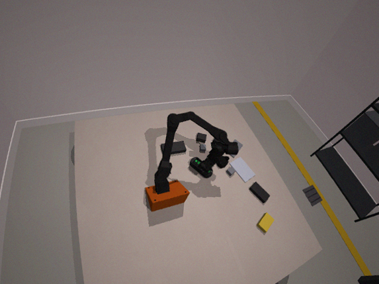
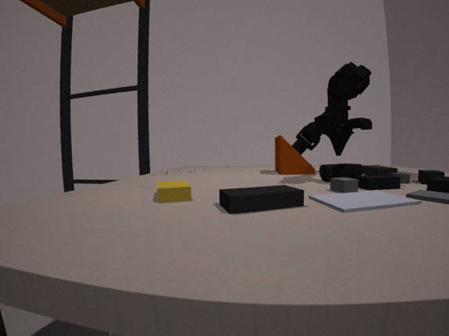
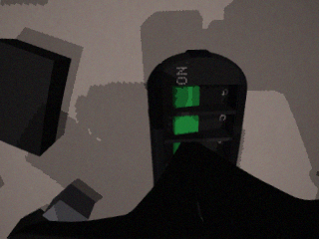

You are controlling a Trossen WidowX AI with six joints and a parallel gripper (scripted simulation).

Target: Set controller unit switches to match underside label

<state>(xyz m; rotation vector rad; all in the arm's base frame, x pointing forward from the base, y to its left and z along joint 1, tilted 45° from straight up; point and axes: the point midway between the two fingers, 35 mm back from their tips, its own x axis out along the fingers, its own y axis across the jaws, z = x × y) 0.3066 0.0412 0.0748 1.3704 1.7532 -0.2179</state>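
Now: gripper tip 13 cm short of the small black block, 6 cm above it and 5 cm to the right of it. Also, from my gripper tip: small grey block (17 cm ahead, 6 cm below, 5 cm to the right); then grey plate (29 cm ahead, 12 cm to the left, 7 cm below); then pale flat sheet (27 cm ahead, 7 cm below, 5 cm to the right).
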